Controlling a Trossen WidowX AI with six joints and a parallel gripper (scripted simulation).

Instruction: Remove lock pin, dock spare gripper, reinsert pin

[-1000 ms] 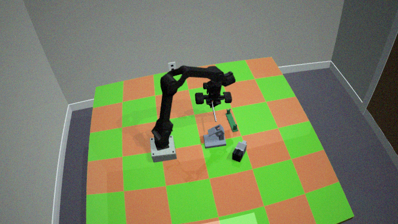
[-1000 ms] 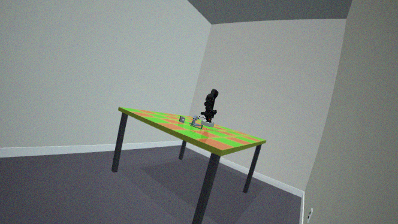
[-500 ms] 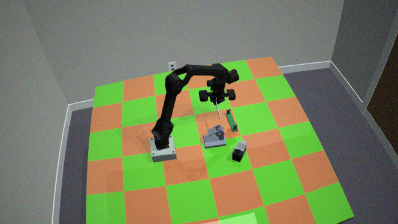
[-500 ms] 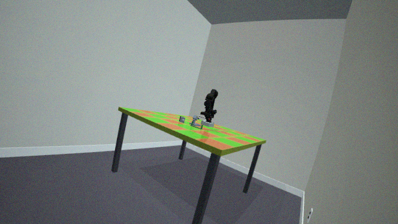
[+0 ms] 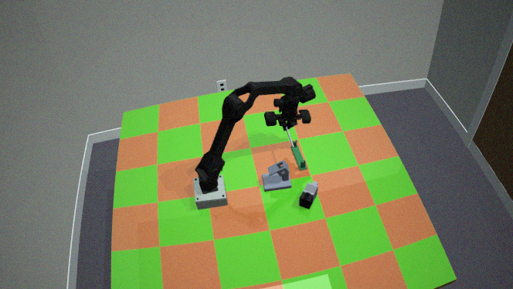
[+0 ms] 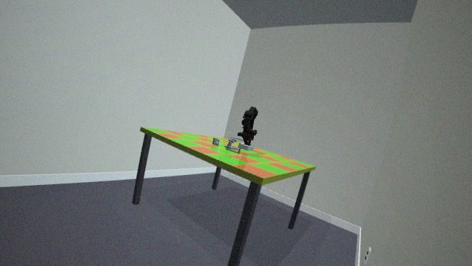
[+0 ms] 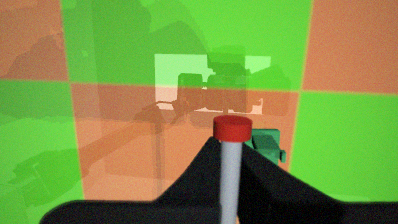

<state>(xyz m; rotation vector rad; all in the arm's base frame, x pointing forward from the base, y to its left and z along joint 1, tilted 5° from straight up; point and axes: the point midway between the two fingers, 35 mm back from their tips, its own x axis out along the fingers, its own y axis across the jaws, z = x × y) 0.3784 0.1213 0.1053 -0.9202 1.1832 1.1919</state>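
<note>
Right now the dark green strip is 2 cm ahead of my gripper tip, 9 cm to the right of it and 7 cm below it. The rest, counted from my gripper tip: grey mount 10 cm behind, 18 cm to the right, 4 cm below; then spare gripper 2 cm behind, 30 cm to the right, 6 cm below.
</note>
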